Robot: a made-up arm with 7 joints.
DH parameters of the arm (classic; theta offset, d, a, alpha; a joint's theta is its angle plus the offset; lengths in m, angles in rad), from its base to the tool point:
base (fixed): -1.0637 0 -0.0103 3.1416
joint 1: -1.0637 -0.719 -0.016 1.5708
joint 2: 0 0.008 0 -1.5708
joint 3: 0 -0.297 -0.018 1.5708
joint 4: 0 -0.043 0.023 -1.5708
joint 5: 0 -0.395 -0.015 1.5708
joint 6: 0 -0.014 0.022 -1.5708
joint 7: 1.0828 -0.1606 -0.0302 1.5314
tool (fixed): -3.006 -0.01 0 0
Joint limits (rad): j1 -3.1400..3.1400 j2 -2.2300..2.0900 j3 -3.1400..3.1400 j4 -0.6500..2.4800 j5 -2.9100..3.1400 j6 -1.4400..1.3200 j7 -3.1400..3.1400
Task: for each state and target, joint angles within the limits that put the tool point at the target. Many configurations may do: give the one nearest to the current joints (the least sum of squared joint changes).
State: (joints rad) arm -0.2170 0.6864 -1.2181 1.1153 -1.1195 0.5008 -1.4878
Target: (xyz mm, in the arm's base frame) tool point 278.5 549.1 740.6
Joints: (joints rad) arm -0.2169 0.8527 -1.0732 1.3688 -1.0859 0.5182 -1.5020
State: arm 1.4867 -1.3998 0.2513 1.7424 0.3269 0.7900 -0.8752
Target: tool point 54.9 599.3 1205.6
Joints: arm 1.7908 -1.4716 0.0144 0.8540 0.3587 0.3841 -0.8751
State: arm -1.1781 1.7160 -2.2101 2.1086 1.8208 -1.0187 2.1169
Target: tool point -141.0 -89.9 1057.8
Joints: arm -1.3968 1.4645 -2.6064 2.2483 1.8328 -1.0612 2.1181
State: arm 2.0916 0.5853 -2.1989 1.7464 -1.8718 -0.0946 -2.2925
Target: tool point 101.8 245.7 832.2
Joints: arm 1.7713 0.9313 -2.5800 2.4800 -1.5781 0.8692 -2.4482
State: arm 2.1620 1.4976 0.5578 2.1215 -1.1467 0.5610 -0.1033
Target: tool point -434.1 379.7 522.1
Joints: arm 2.8442 1.4875 1.0912 1.5207 -1.1586 0.2084 -0.1368
